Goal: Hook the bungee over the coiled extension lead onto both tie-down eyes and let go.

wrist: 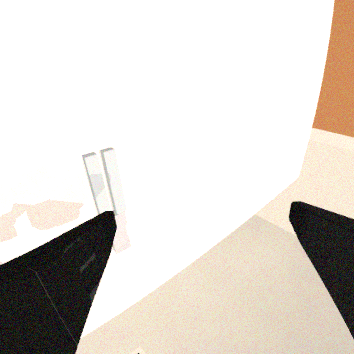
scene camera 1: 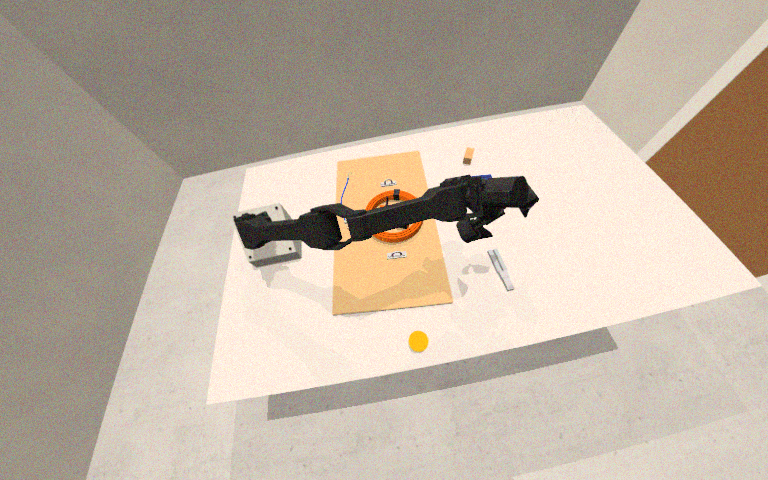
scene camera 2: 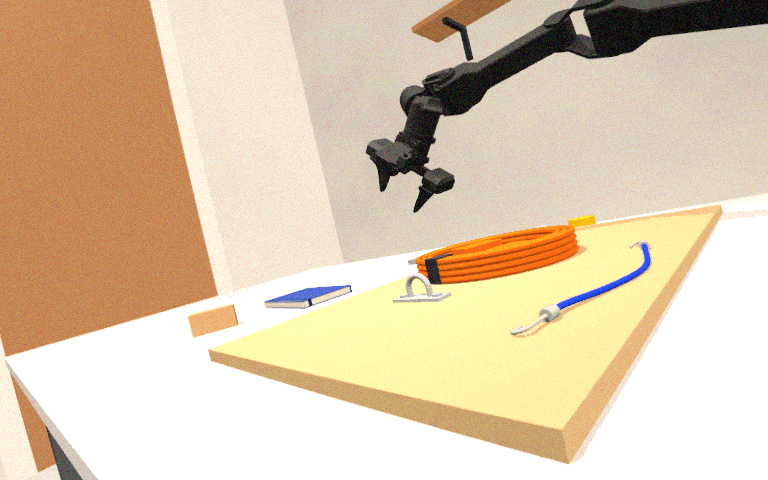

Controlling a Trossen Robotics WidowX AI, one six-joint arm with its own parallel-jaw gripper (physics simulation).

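Frame: origin at the arm's base, x ahead, y left, z up, level; metres.
Where they show: gripper, fingertip midpoint: [wrist: 202, 214] [scene camera 1: 508, 226] [scene camera 2: 398, 201]; arm's base, origin of the base link: [scene camera 1: 261, 224].
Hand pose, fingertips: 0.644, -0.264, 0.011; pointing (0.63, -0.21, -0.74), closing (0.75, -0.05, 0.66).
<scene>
Each offset is from my fingertips to the top centre of the thing, as dx, dy, dz. Level surfaces: height alone.
The blue bungee {-0.390, +0.361, -0.118} [scene camera 1: 344, 188] [scene camera 2: 603, 287] lies loose on the wooden board {dz -0.125} [scene camera 1: 351, 271] [scene camera 2: 396, 350], along the side nearer the arm's base, with a pale hook at each end. The orange coiled lead {-0.246, +0.218, -0.094} [scene camera 1: 394, 237] [scene camera 2: 509, 268] lies on the board, partly hidden by the arm in scene camera 1. One tie-down eye {-0.217, +0.370, -0.098} [scene camera 1: 387, 182] [scene camera 2: 421, 297] stands on one side of the coil, the other eye {-0.284, +0.080, -0.098} [scene camera 1: 397, 255] on the opposite side. Both are apart from the bungee's hooks. My gripper [scene camera 1: 508, 225] [scene camera 2: 399, 200] [wrist: 202, 214] is open and empty, high above the table beyond the board.
A grey two-pronged tool {-0.011, -0.066, -0.125} [scene camera 1: 502, 274] [wrist: 114, 180] lies beyond the board. A blue book {+0.071, +0.246, -0.125} [scene camera 1: 484, 177] [scene camera 2: 308, 296] and a wooden block {+0.119, +0.386, -0.107} [scene camera 1: 468, 155] [scene camera 2: 212, 320] lie on the table. A yellow disc {-0.312, -0.172, -0.118} [scene camera 1: 418, 341] [scene camera 2: 581, 220] lies past the board's end.
</scene>
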